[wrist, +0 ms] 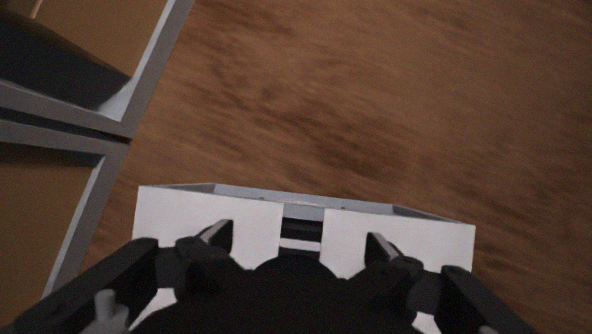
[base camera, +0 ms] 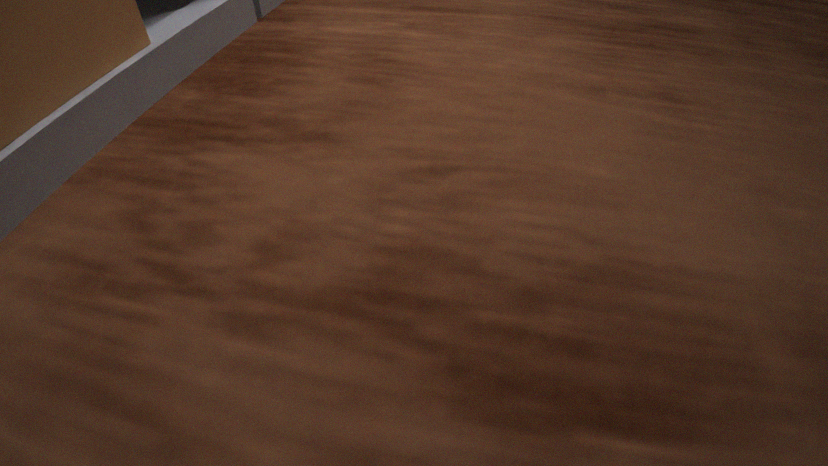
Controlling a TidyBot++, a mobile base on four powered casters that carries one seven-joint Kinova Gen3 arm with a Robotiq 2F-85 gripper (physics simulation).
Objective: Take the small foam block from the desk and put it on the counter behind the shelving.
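Places are measured from the arm's base along level axes (x ahead, y left, z up), in millimetres.
Pixels of known places: gripper, fingertip midpoint: [wrist: 298,240].
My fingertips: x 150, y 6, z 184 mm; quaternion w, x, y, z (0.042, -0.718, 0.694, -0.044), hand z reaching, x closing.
Note:
Behind a point stands the place of what it marks.
My gripper [wrist: 298,240] {x 150, y 6, z 184 mm} is open, with its two dark fingers wide apart and no object between them. It shows in the wrist view above the white front part of my own base. The small foam block, the desk and the counter do not show in either view. Low grey-framed units with brown panels stand at the left in the base camera view [base camera: 115,104] {x 712, y 423, z -356 mm} and in the wrist view [wrist: 147,75] {x 441, y 499, z -344 mm}. I cannot tell whether they are the shelving.
The brown wood-patterned floor [base camera: 434,231] {x 455, y -29, z -396 mm} [wrist: 350,100] {x 446, y -112, z -396 mm} is blurred in both views. The grey frames run diagonally along the left side. In the wrist view a narrow dark gap separates two adjoining frames, and the lower one [wrist: 95,210] {x 22, y 615, z -365 mm} stands near my base's left side.

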